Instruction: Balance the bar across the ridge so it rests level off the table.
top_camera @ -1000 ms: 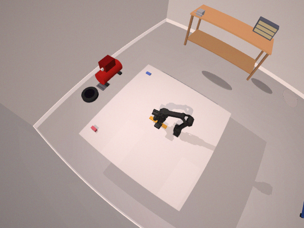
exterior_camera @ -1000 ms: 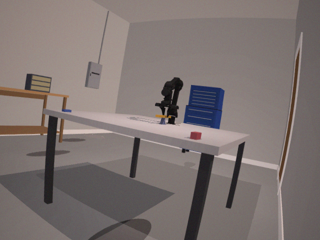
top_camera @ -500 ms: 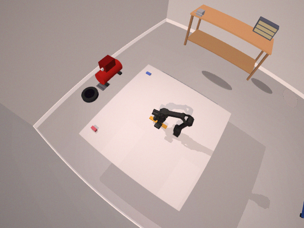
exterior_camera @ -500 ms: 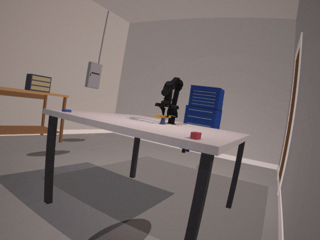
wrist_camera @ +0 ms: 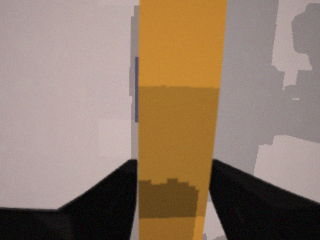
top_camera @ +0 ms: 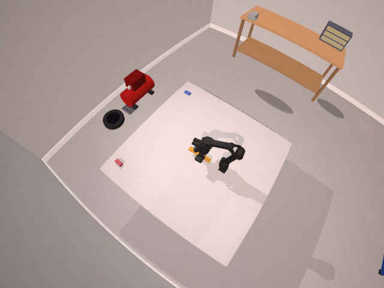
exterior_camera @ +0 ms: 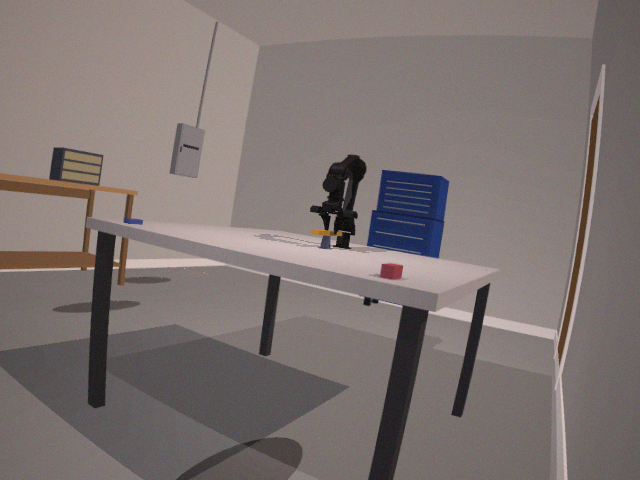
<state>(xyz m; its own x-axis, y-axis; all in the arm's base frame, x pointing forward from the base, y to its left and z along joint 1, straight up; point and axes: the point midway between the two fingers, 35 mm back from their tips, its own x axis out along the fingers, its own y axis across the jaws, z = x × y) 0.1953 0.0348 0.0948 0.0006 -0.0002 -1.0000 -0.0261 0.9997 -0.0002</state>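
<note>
Right now my gripper tip is 3 cm short of the orange bar. The rest, counted from my gripper tip: red block: 54 cm ahead, 47 cm to the left, 4 cm below; blue block: 54 cm ahead, 53 cm to the right, 5 cm below.
</note>
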